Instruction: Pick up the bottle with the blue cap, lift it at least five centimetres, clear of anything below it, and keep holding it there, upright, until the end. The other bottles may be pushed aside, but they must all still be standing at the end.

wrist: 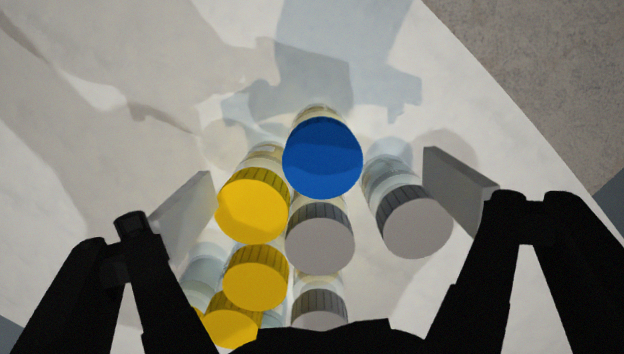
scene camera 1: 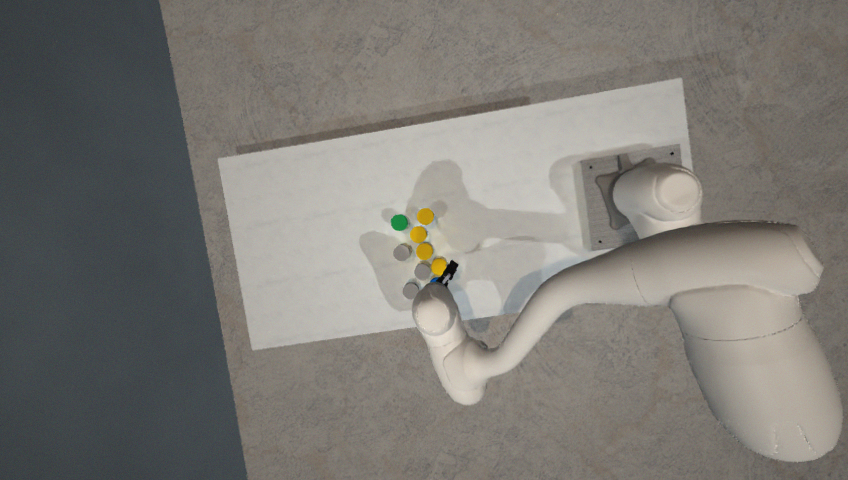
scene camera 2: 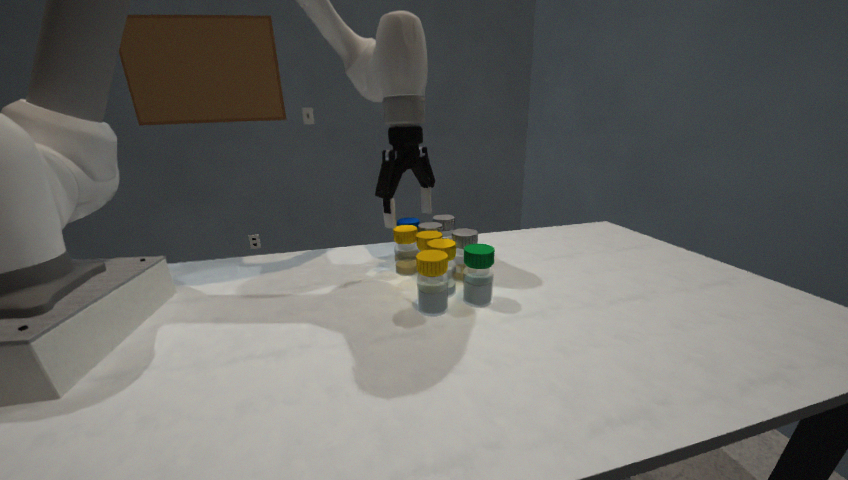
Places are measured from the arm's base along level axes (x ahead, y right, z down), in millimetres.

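Where they show: gripper, fingertip midpoint: (wrist: 317, 177) (scene camera 2: 409, 219); arm's base, origin of the base link: (scene camera 2: 7, 296).
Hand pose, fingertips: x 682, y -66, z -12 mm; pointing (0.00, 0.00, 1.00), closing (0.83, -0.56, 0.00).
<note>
Each offset is from my fingertips to the top centre of the thing. Level surfaces: height alone.
The blue-capped bottle {dx -1, dy -9, dz +5 mm} (scene camera 1: 435, 280) (scene camera 2: 408, 222) (wrist: 322, 157) stands upright at one end of the bottle group, partly hidden by the arm in scene camera 1 and by a yellow-capped bottle in scene camera 2. That yellow-capped bottle {dx -29, dy +49, dz +5 mm} (scene camera 1: 439, 265) (scene camera 2: 405, 234) (wrist: 254, 210) and a grey-capped bottle {dx +30, dy +52, dz +5 mm} (scene camera 1: 422, 271) (scene camera 2: 430, 226) (wrist: 320, 245) stand close beside it. Another grey-capped bottle {dx +88, dy +4, dz +5 mm} (scene camera 1: 410, 290) (scene camera 2: 443, 220) (wrist: 417, 227) stands on its other side. My gripper (scene camera 2: 408, 209) (wrist: 317, 177) is wide open and empty, pointing down, its fingertips around the height of the caps or slightly above.
More standing bottles are a yellow-capped one {dx +1, dy +113, dz +5 mm} (scene camera 1: 423, 251) (wrist: 256, 285), a second yellow one {dx +1, dy +173, dz +5 mm} (scene camera 1: 418, 234) (scene camera 2: 441, 248), a third {dx -41, dy +221, dz +5 mm} (scene camera 1: 425, 215) (scene camera 2: 432, 261), a grey one {dx +74, dy +134, dz +5 mm} (scene camera 1: 401, 252) (scene camera 2: 464, 237) and a green one {dx +48, dy +231, dz +5 mm} (scene camera 1: 399, 222) (scene camera 2: 479, 255). The white table's {dz +110 mm} (scene camera 1: 297, 237) (scene camera 2: 297, 368) edge runs near the blue-capped bottle.
</note>
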